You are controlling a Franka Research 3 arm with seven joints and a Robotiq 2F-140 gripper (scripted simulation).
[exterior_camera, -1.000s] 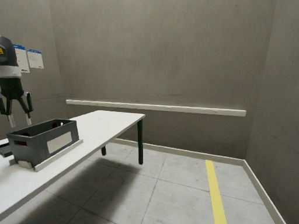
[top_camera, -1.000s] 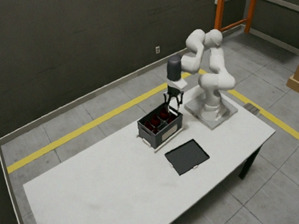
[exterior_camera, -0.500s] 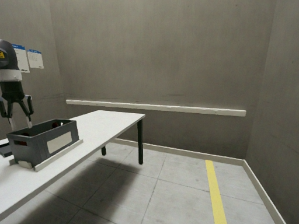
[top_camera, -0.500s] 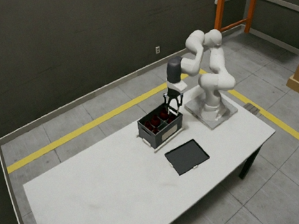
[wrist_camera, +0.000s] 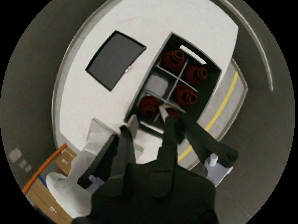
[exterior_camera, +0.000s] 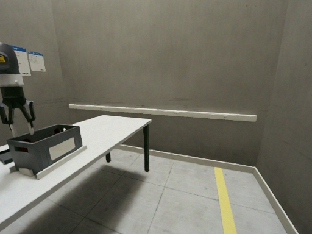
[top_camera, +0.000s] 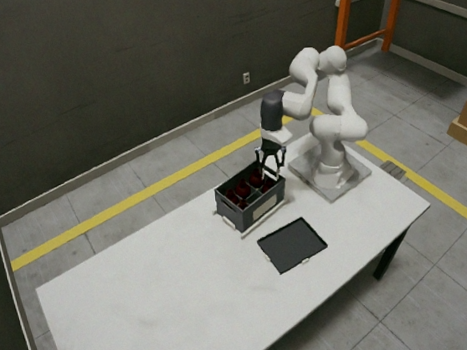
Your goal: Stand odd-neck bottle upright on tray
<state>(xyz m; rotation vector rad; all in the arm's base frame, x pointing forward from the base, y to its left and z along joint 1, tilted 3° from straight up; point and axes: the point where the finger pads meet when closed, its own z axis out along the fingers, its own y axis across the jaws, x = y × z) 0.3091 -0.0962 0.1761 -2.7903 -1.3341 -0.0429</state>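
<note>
Right now my hand is 90 mm short of the dark grey crate, 30 mm to the left of it and 130 mm above it. From my hand the other things lie so: flat black tray (90 mm ahead, 250 mm to the left, 200 mm below).
</note>
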